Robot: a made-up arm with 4 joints. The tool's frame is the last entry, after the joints.
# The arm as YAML. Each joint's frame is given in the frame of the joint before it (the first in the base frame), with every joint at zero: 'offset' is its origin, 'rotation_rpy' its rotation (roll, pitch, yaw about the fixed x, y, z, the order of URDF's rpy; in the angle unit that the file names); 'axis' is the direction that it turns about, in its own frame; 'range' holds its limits. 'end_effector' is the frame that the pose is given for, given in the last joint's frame.
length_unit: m
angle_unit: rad
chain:
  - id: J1
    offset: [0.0, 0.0, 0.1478]
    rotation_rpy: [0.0, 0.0, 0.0]
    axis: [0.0, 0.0, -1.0]
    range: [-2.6, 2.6]
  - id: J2
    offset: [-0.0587, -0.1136, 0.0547]
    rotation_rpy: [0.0, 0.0, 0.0]
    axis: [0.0, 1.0, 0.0]
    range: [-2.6, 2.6]
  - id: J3
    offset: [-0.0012, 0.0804, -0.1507]
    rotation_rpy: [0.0, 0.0, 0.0]
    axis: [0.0, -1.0, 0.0]
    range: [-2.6, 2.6]
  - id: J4
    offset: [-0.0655, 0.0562, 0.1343]
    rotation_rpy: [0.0, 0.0, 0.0]
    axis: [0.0, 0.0, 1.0]
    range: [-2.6, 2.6]
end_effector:
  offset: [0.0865, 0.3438, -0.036]
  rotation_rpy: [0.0, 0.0, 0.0]
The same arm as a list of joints. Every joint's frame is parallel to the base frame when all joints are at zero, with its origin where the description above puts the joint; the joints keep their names.
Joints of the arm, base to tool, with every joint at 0 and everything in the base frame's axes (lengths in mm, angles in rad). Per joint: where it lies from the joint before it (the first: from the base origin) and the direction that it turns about. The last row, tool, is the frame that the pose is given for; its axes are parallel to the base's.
J1: offset 0 0 147.8 axis -z
J2: offset -58.7 -113.6 54.7 axis +y
J3: offset -1.2 80.4 -150.7 axis -y
J4: offset -65.5 56.2 134.3 axis +z
tool: offset 86.5 343.8 -36
Joint limits (rad, base to tool): -2.6..2.6 -2.6..2.6 -2.6..2.6 -2.6..2.6

